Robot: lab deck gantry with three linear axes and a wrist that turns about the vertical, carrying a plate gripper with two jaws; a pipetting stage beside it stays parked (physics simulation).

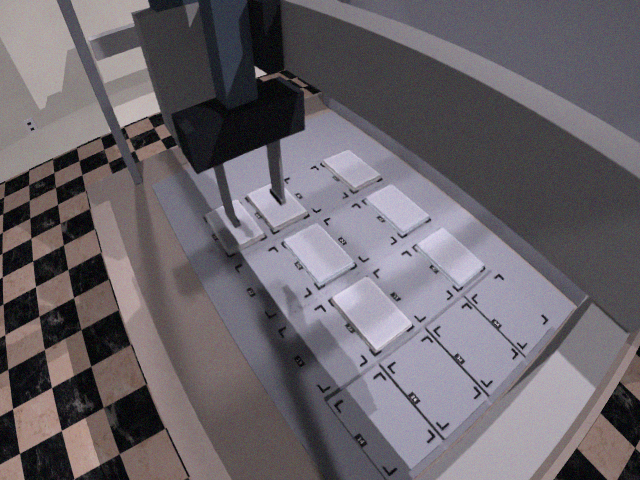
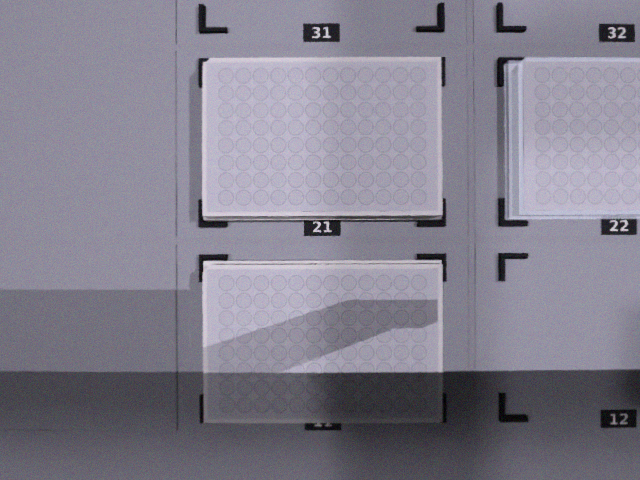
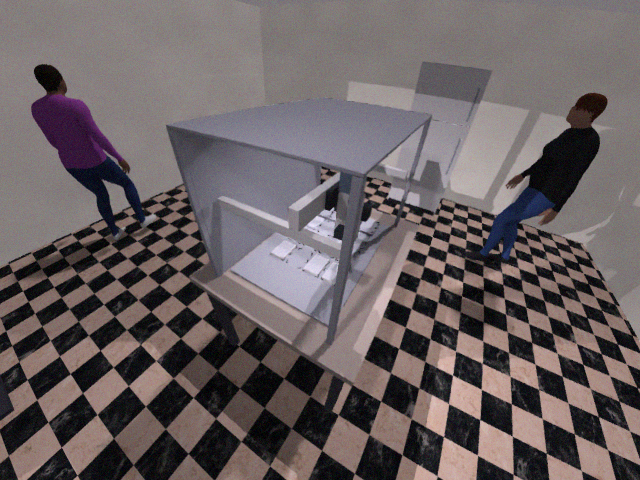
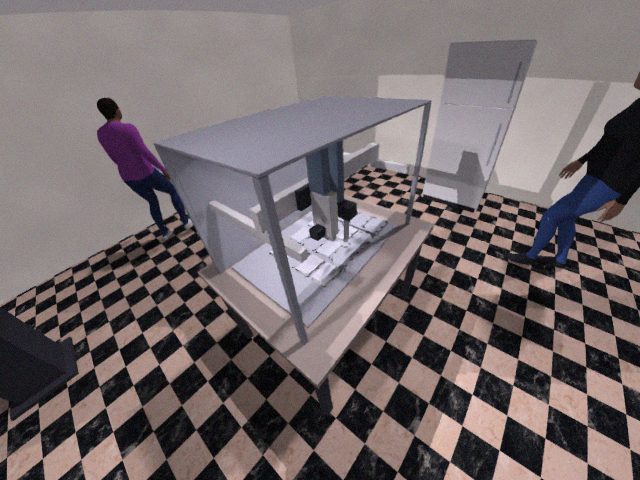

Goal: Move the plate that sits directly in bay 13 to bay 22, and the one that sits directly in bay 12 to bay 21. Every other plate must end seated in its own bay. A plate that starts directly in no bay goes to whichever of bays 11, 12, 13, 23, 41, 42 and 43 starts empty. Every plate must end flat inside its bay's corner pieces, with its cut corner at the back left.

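Pixels of known places: gripper, fingertip midpoint: (image 1: 255, 209) (image 4: 339, 235); robot's base at its link origin: (image 1: 205, 218) (image 2: 207, 415) (image 4: 324, 286).
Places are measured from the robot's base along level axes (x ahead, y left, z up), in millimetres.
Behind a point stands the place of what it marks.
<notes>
My gripper (image 1: 258, 212) @(x 194, y 52, z 160 mm) is open and empty, its two jaws pointing down over the plates in bays 11 and 21; their exact height is unclear. White plates lie in bay 11 (image 1: 227, 219) @(x 47, y 38, z 14 mm) (image 2: 320, 341) @(x 63, y 44, z 14 mm), bay 21 (image 1: 266, 206) @(x 63, y 127, z 14 mm) (image 2: 321, 134) @(x 64, y 151, z 14 mm), bay 22 (image 1: 319, 253) @(x 236, y 148, z 14 mm) (image 2: 584, 134) @(x 200, y 151, z 14 mm), bay 23 (image 1: 371, 312) @(x 394, y 147, z 14 mm), bay 41 (image 1: 351, 169) @(x 71, y 359, z 14 mm), bay 42 (image 1: 397, 208) @(x 234, y 360, z 14 mm) and bay 43 (image 1: 449, 256) @(x 394, y 357, z 14 mm). They look flat. The cut corners of the plates in bays 21 and 22 show at the back left. Bays 12 and 13 hold no plate.
The grey pipetting stage (image 1: 173, 67) (image 4: 324, 214) stands behind the gripper. Bays 31, 32 and 33 and the bays in the right-hand column hold no plate. A tall enclosure wall (image 1: 439, 129) runs along the back; a thin post (image 1: 100, 90) @(x -247, y -101, z 269 mm) stands at the far left.
</notes>
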